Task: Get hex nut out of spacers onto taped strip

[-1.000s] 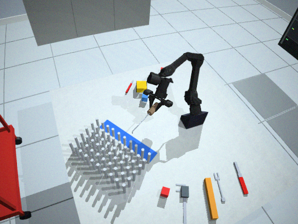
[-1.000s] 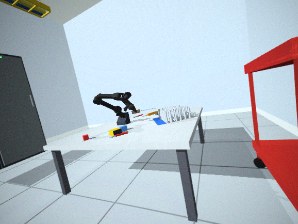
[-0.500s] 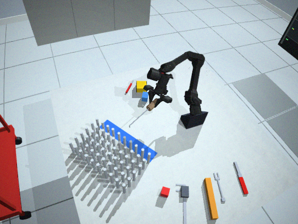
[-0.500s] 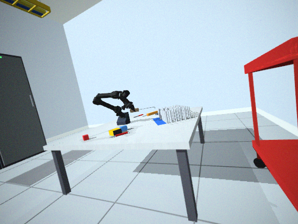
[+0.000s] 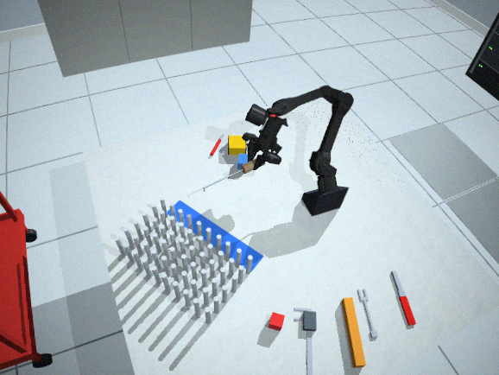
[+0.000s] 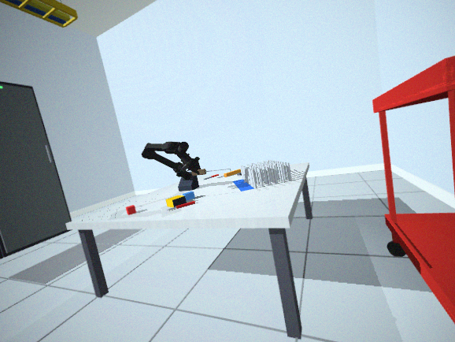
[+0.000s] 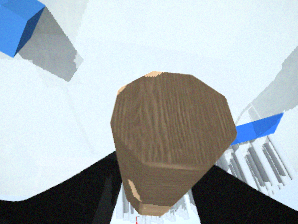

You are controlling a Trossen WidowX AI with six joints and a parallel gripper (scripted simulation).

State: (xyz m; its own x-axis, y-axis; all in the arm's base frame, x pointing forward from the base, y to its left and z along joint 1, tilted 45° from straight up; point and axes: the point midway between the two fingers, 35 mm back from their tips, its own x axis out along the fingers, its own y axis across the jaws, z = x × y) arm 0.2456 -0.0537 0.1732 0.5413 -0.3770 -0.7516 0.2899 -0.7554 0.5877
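Right now my gripper tip is 90 mm short of the metal rod and 30 mm to the right of it. The rest, counted from my gripper tip: fork tool: 240 mm behind, 610 mm to the left, 130 mm below; blue taped strip: 190 mm ahead, 180 mm to the left, 130 mm below; blue block: 10 mm behind, 130 mm to the right, 110 mm below.
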